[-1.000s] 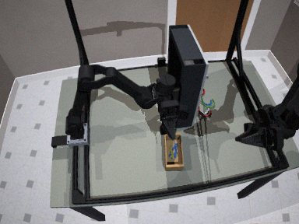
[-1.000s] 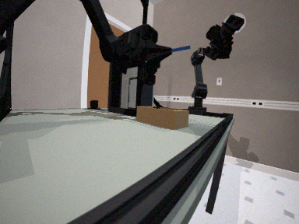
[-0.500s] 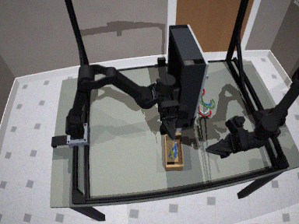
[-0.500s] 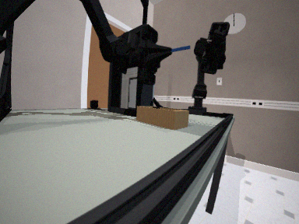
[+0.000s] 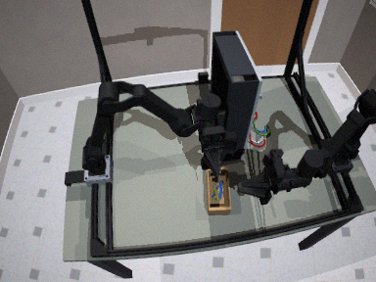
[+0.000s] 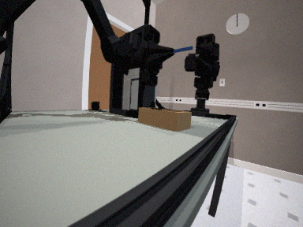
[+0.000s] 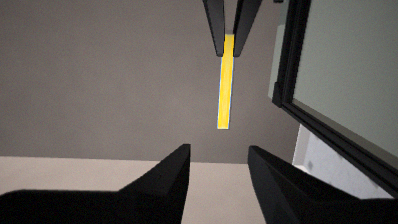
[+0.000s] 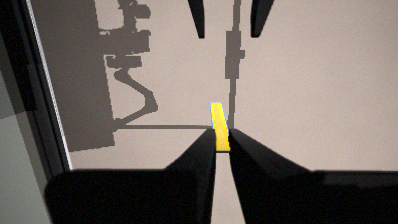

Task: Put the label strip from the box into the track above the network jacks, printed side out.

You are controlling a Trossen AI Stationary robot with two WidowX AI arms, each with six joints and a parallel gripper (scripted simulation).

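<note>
Right now my left hand is 20 mm past the label strip, 90 mm to the left of it and 10 mm above it. Also, from my left hand: box: 80 mm behind, 70 mm to the right, 210 mm below.
My right hand is 50 mm short of the label strip and 10 mm to the right of it. Round my right hand: box (210 mm below, 20 mm to the left, 10 mm behind).
</note>
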